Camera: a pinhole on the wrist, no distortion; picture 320 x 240 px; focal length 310.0 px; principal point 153.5 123.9 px. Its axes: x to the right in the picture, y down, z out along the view. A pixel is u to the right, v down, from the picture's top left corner.
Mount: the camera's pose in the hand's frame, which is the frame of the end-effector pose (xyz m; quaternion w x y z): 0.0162 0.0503 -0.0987 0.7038 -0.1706 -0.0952 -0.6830
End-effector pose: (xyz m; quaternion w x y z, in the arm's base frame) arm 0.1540 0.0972 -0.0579 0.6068 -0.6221 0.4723 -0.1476
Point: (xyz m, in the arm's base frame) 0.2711 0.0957 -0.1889
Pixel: 248.9 227.1
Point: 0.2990 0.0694 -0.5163
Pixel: outside the picture
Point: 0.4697 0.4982 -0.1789
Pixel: 274.8 22.0
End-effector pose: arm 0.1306 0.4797 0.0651 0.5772 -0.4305 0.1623 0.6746
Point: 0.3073 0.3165 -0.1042
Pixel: behind the camera
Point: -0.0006 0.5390 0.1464
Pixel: 230.9 26.9
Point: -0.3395 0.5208 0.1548
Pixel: 24.4 47.3
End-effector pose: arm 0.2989 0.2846 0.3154 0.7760 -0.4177 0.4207 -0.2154
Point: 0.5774 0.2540 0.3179
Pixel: outside the picture
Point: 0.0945 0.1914 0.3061
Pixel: behind the camera
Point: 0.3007 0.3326 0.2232
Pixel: 111.7 81.9
